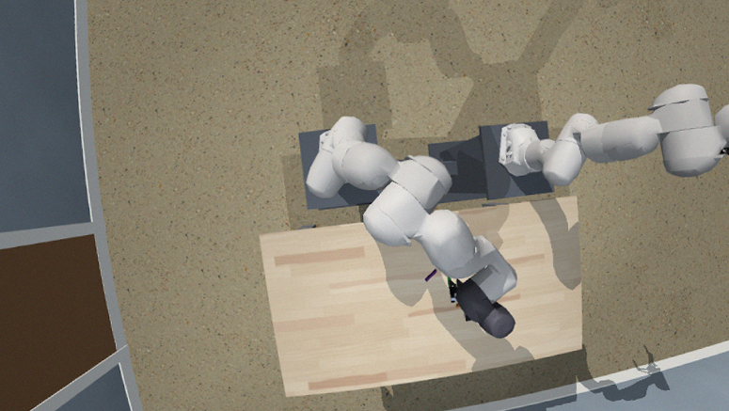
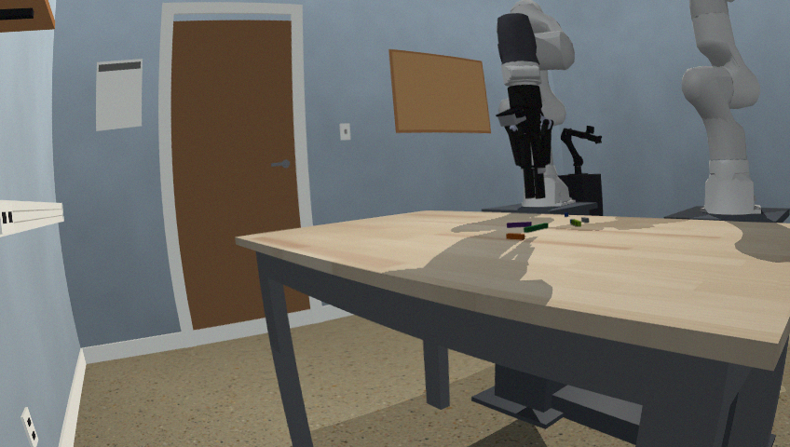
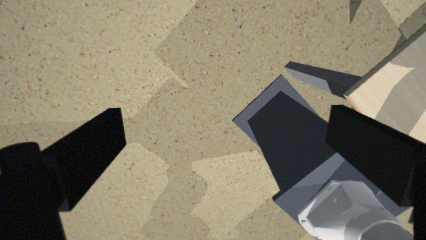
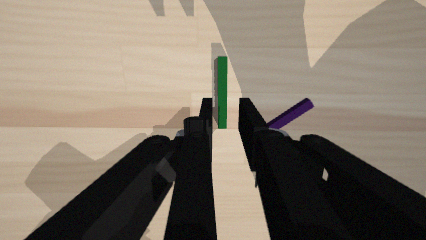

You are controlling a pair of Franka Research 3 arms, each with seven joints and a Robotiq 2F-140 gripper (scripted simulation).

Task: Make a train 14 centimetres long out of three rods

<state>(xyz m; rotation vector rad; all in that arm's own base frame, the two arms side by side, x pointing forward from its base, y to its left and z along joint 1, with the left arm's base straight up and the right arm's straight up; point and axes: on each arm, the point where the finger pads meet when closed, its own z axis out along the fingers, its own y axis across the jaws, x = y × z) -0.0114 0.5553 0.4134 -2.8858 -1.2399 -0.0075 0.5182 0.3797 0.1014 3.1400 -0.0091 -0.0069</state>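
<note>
My right gripper is now 10 cm above the green rod. Round my right hand: lime rod (10 cm below, 10 cm behind, 4 cm to the left); orange rod (12 cm ahead, 10 cm below, 5 cm to the left); purple rod (10 cm below, 8 cm to the right, 2 cm behind).
</note>
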